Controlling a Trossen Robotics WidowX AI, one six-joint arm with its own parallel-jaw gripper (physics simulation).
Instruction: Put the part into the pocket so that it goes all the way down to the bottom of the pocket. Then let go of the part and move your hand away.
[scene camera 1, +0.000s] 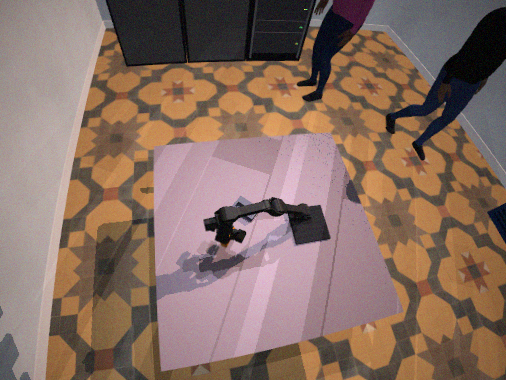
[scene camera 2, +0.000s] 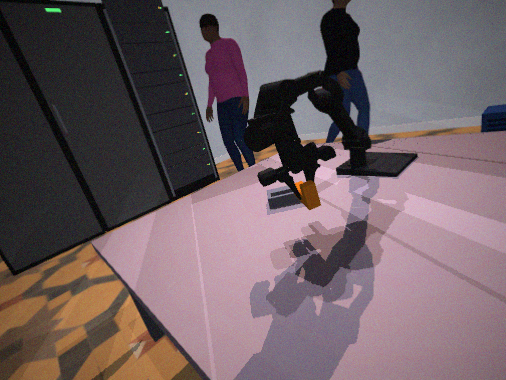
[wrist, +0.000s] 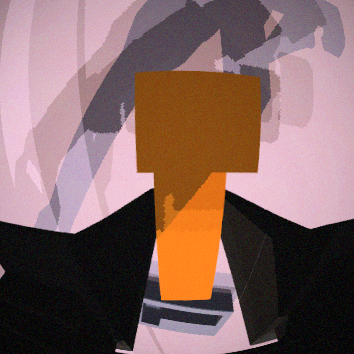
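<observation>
The orange part (scene camera 1: 224, 244) (scene camera 2: 311, 195) (wrist: 197, 122) has a wide block at one end and a narrower stem, like a T. My gripper (scene camera 1: 227, 239) (scene camera 2: 305, 187) (wrist: 186, 195) is shut on the stem, with a black finger on each side. The part is held tilted above the table, apart from its shadow. The grey pocket block (scene camera 1: 242, 199) (scene camera 2: 285, 210) (wrist: 200, 327) with dark openings lies on the table, behind the part in the second scene view. In the wrist view it shows beyond the stem's lower end, partly hidden by stem and fingers. The arm partly covers it in the first scene view.
The pink table top (scene camera 1: 280, 305) (scene camera 2: 165, 250) carries the arm's black base plate (scene camera 1: 312, 232) (scene camera 2: 387, 165) and the arm's shadows. Dark cabinets (scene camera 1: 152, 30) (scene camera 2: 55, 120) and two people (scene camera 1: 325, 55) (scene camera 2: 227, 75) stand beyond the table.
</observation>
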